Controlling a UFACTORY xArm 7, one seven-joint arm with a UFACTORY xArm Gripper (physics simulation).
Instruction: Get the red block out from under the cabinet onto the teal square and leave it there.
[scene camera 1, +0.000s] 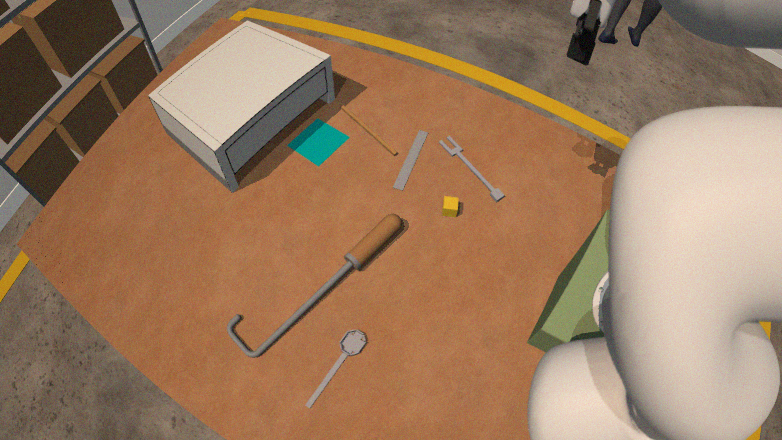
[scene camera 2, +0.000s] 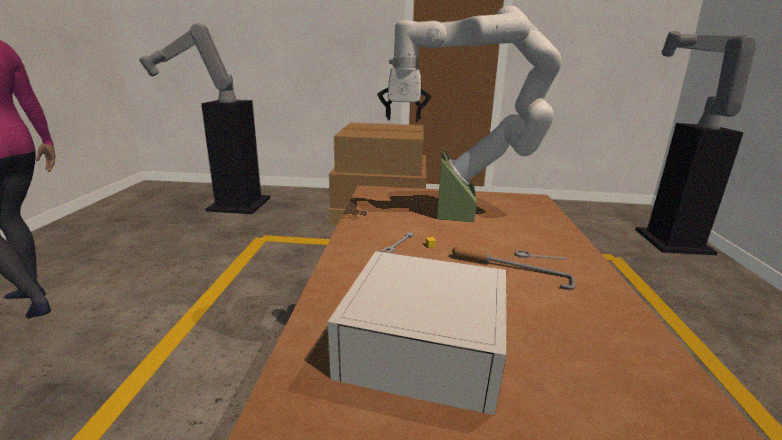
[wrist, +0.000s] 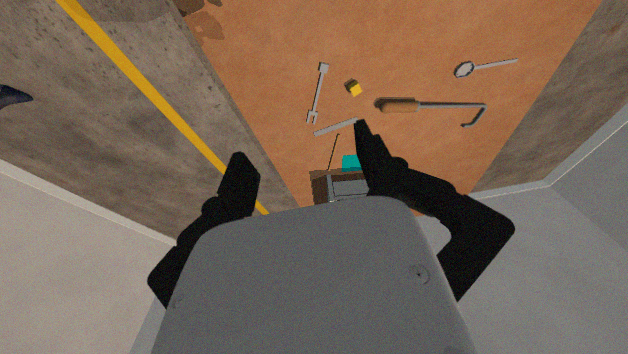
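Seen in the pictures: gripper, fingertip midpoint: (scene camera 1: 581, 44) (scene camera 2: 402, 120) (wrist: 301, 151); arm's base at its link origin: (scene camera 2: 458, 172).
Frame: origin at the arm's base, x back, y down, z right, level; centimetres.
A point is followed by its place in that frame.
A white-topped grey cabinet (scene camera 1: 240, 82) @(x -79.7, y 2.5, z 10.7 cm) (scene camera 2: 426, 300) @(x -86.4, y 2.5, z 12.4 cm) (wrist: 350, 188) @(x -68.3, y 7.6, z 16.1 cm) stands at the far end of the table. The red block does not show in any view; the space under the cabinet is mostly hidden. The teal square (scene camera 1: 321, 143) @(x -62.2, y 16.0, z 12.6 cm) (wrist: 351, 162) @(x -62.5, y 15.9, z 13.5 cm) lies flat on the table before the cabinet's open side, partly in shadow. A hook tool with a wooden handle (scene camera 1: 377, 240) @(x -41.4, y 12.8, z -2.3 cm) (scene camera 2: 471, 254) @(x -43.5, y 13.4, z -1.9 cm) (wrist: 400, 105) @(x -41.1, y 12.9, z -1.8 cm) lies on the table, its bent metal end away from the handle. My gripper (scene camera 2: 403, 117) @(x -21.8, y -22.3, z 21.4 cm) (wrist: 301, 151) @(x -21.8, y -22.3, z 21.4 cm) is open and empty, high above the table and well apart from the cabinet and the tools.
A yellow cube (scene camera 1: 450, 206) @(x -33.6, y 13.5, z 9.5 cm) (scene camera 2: 430, 241) @(x -35.2, y 13.8, z 10.4 cm) (wrist: 355, 89) @(x -33.6, y 13.5, z 10.3 cm), a forked tool (scene camera 1: 475, 169) @(x -32.9, y 15.4, z 20.6 cm) (scene camera 2: 398, 242) @(x -33.8, y 15.5, z 20.8 cm) (wrist: 317, 92) @(x -32.4, y 15.5, z 20.3 cm), a flat grey strip (scene camera 1: 411, 160) @(x -44.6, y 15.9, z 16.8 cm) (wrist: 336, 126) @(x -44.7, y 15.9, z 16.9 cm), a thin stick (scene camera 1: 369, 130) @(x -55.1, y 15.3, z 19.4 cm) (wrist: 333, 151) @(x -54.5, y 15.5, z 19.6 cm) and a round-headed tool (scene camera 1: 353, 342) @(x -36.8, y 15.8, z -18.9 cm) (scene camera 2: 522, 253) @(x -36.3, y 15.7, z -19.2 cm) (wrist: 464, 69) @(x -36.8, y 15.8, z -19.1 cm) lie on the table.
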